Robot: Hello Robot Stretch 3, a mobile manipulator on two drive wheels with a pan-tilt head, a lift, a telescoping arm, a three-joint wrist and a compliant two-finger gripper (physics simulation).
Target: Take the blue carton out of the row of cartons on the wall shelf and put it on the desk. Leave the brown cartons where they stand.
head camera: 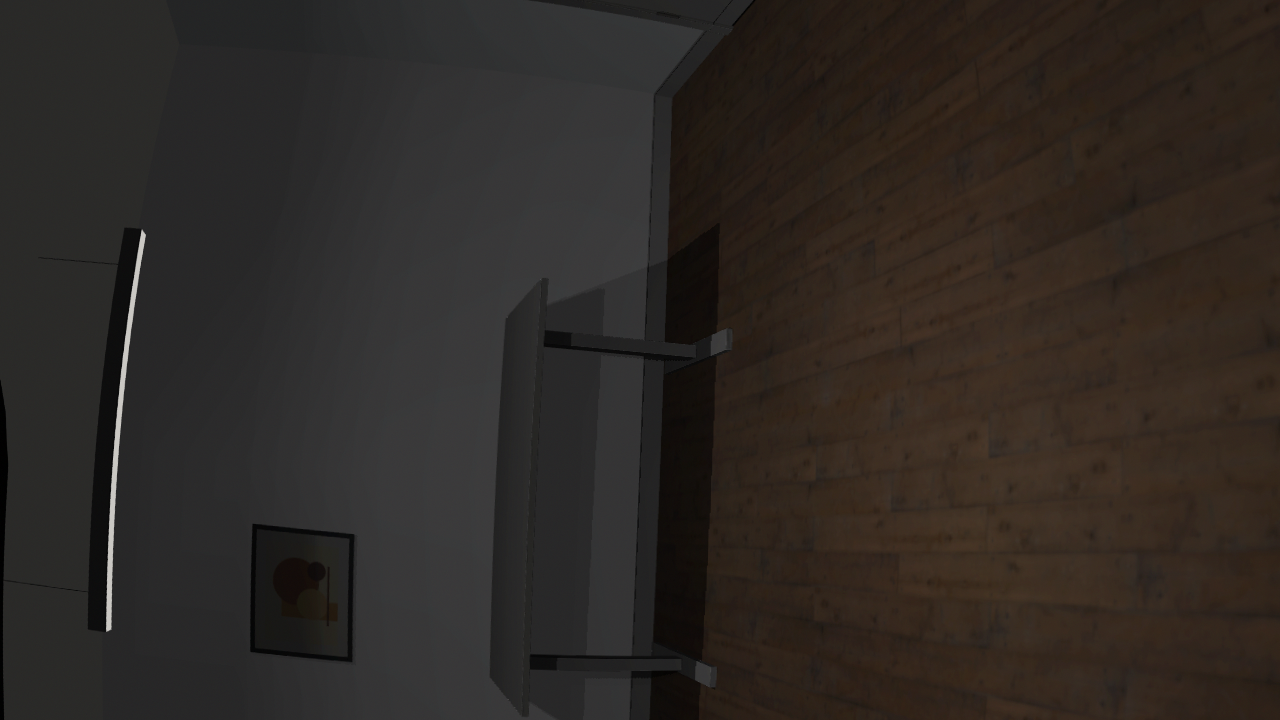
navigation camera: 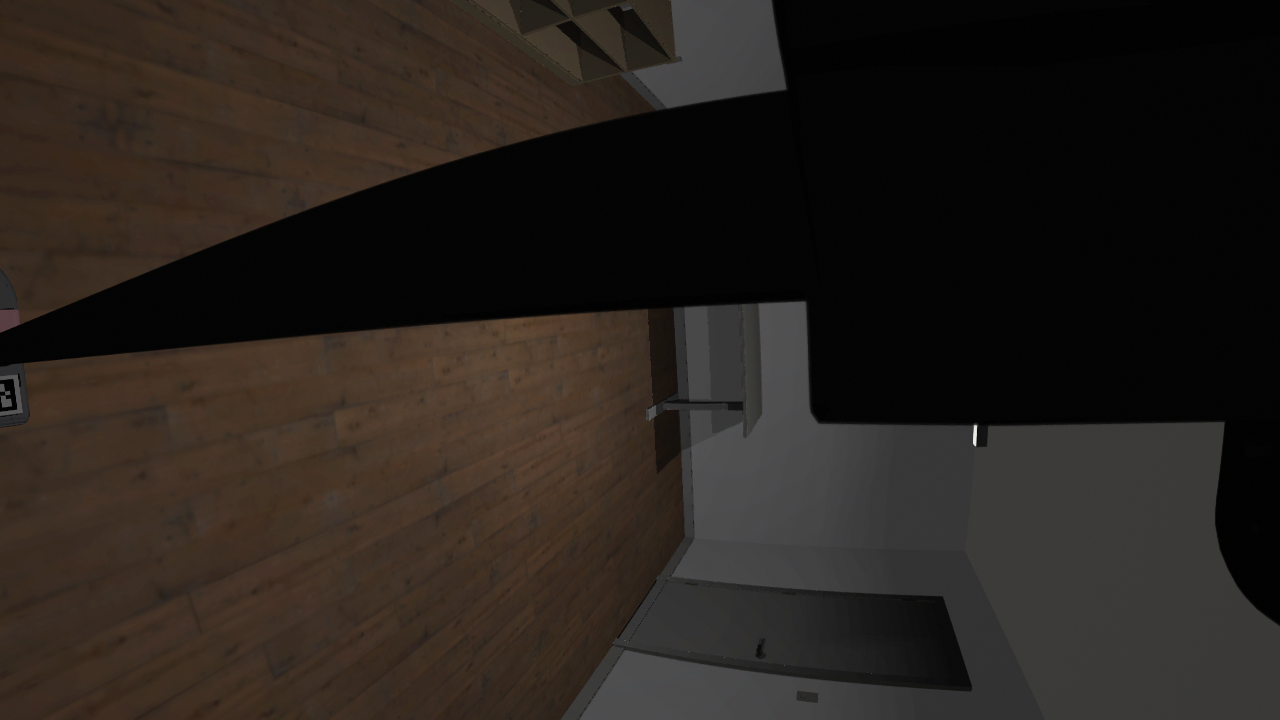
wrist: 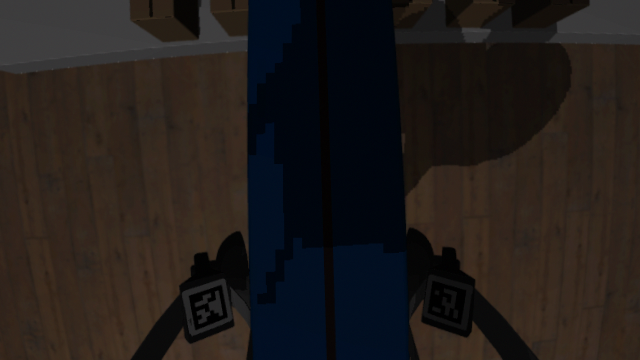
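Places are measured from the robot's base along level axes (x ahead, y left, z up), in metres.
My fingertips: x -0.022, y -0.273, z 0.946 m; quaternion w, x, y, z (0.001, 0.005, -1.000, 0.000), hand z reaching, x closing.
Behind a point stands the place of what it marks.
The blue carton (wrist: 365, 290) @(x -0.033, y -0.289, z 1.024 m) fills the middle of the wrist view, with a dark seam along it. My gripper (wrist: 324, 256) @(x -0.022, y -0.273, z 0.946 m) is shut on the blue carton, one fingertip against each side, over the wood floor. Several brown cartons (wrist: 165, 20) @(x 0.152, y -0.482, z 0.759 m) (wrist: 475, 12) @(x -0.213, y -0.497, z 0.740 m) stand on the pale wall shelf (wrist: 100, 56) @(x 0.292, y -0.471, z 0.673 m) at the top of the wrist view, to both sides of the blue carton. The desk (head camera: 517, 483) @(x 0.031, y 3.443, z 0.721 m) (navigation camera: 751, 371) @(x 0.319, y 3.470, z 0.720 m) stands against the far wall in the head view, and part of it shows in the navigation view. The head view does not show the gripper.
The desk has grey legs (head camera: 626, 347) @(x 0.576, y 3.566, z 0.309 m) (head camera: 617, 663) @(x -0.651, y 3.542, z 0.288 m). A framed picture (head camera: 302, 592) @(x -0.501, y 3.987, z 1.526 m) hangs on the wall. In the navigation view, a wooden cubby shelf (navigation camera: 583, 78) @(x -1.420, y 2.349, z 0.085 m) stands at the top, a grey door (navigation camera: 805, 631) @(x 1.939, y 2.891, z 1.166 m) is at the lower right, and a black robot part (navigation camera: 1011, 223) @(x -0.054, y 0.093, z 1.274 m) blocks much of the view.
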